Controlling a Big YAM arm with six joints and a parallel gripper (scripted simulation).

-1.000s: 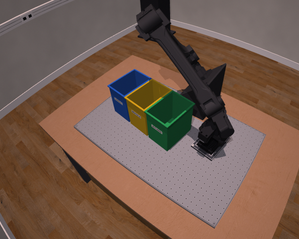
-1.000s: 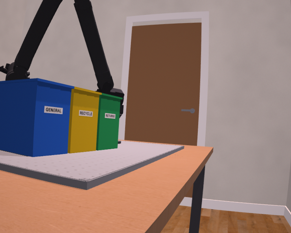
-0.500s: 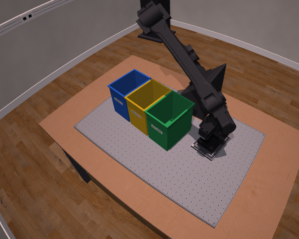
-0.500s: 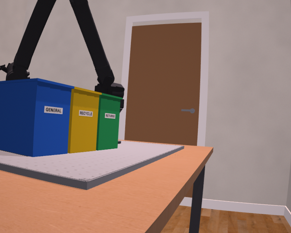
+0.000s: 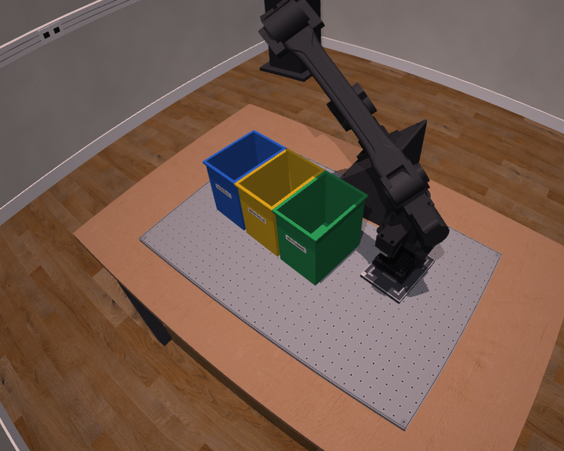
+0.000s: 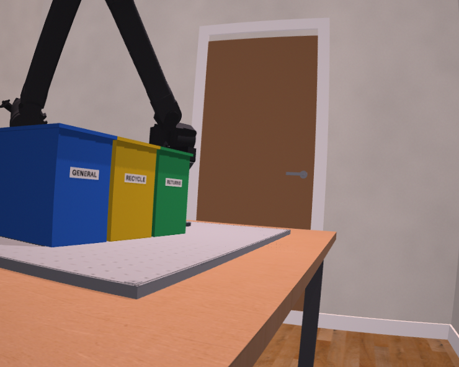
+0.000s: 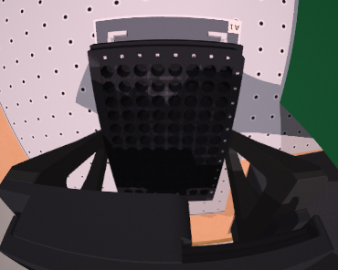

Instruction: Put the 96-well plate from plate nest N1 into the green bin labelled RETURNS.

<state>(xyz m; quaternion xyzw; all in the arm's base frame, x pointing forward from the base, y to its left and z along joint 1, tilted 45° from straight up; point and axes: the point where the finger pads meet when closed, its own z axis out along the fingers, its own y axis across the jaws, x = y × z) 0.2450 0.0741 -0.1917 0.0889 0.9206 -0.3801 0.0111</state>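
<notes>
My gripper is now 60 mm above the plate nest N1. The rest, counted from my hand: black 96-well plate right at my hand; yellow recycle bin 320 mm to the right, 30 mm ahead, 20 mm above; green returns bin 200 mm to the right, 50 mm ahead, 20 mm above.
</notes>
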